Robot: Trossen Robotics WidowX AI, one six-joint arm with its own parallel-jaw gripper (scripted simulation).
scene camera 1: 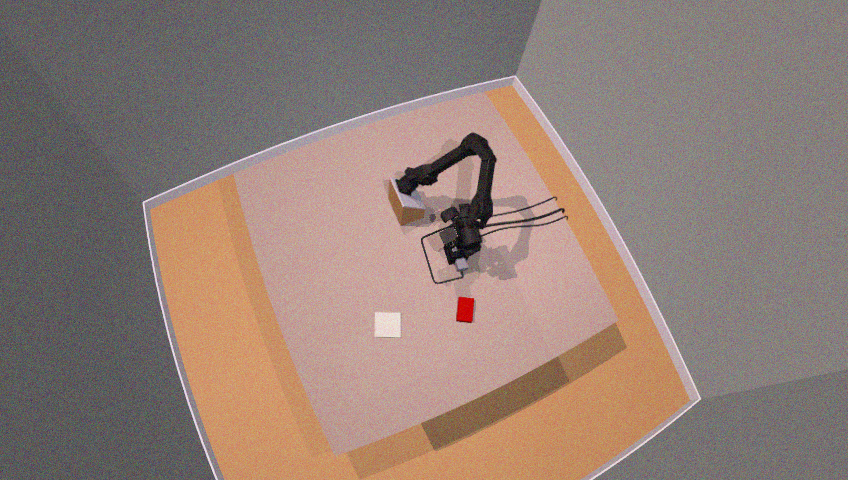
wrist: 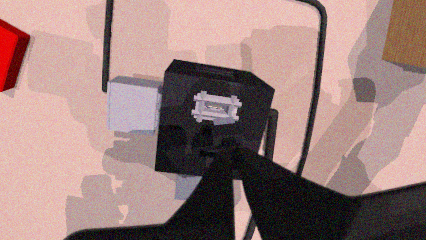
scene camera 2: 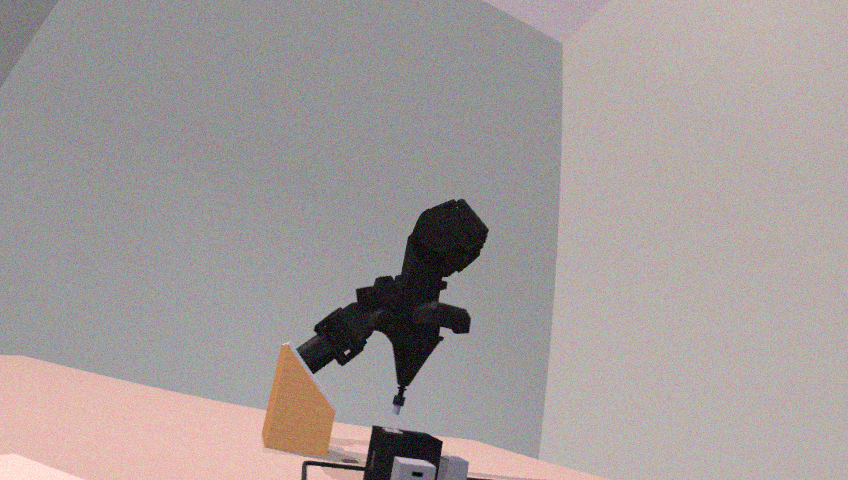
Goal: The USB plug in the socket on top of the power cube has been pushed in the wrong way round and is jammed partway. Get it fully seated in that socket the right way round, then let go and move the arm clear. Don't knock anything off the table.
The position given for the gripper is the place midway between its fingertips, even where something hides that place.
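Labels:
The gripper (scene camera 2: pixel 402 385) is carrying a USB plug (wrist: pixel 226 134).

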